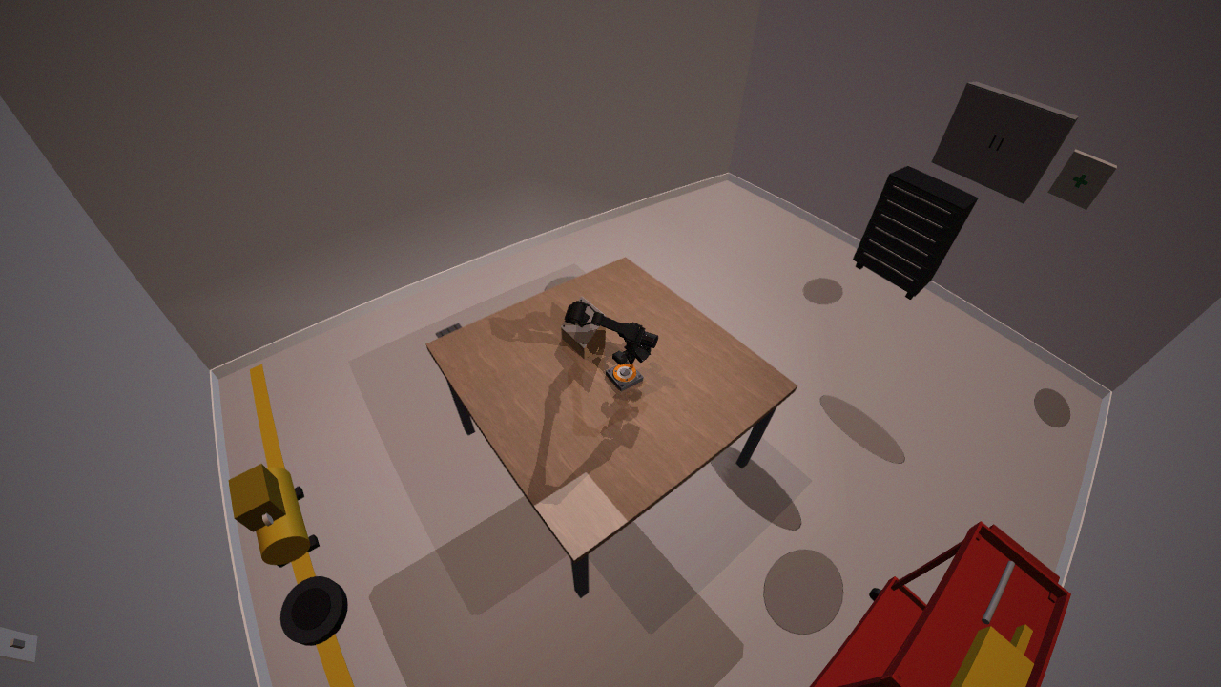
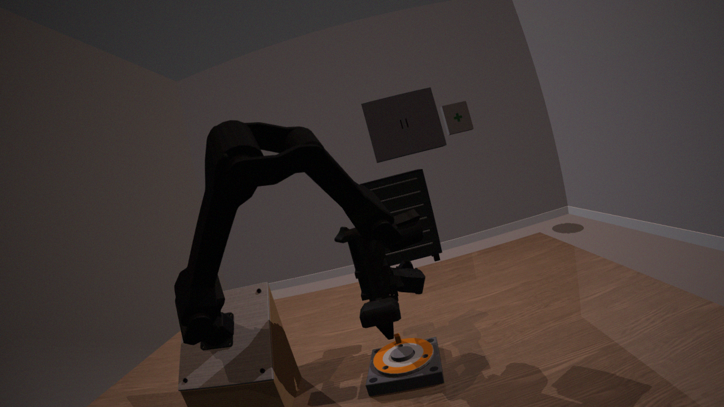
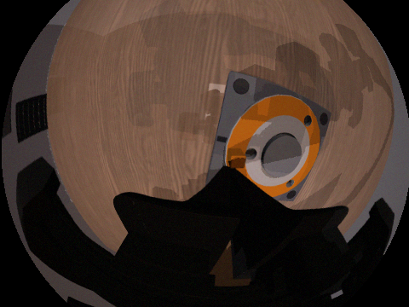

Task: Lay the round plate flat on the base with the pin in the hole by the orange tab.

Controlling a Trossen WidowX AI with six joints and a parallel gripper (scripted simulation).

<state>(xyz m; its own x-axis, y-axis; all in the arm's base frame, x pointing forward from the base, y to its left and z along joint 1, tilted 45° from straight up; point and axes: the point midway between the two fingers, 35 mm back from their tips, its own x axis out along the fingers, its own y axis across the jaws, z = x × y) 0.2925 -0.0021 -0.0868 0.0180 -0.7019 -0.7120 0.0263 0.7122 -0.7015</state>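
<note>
Now: the square grey base 5 cm to the right of my gripper tip, 2 cm below it and 1 cm ahead of it.
</note>
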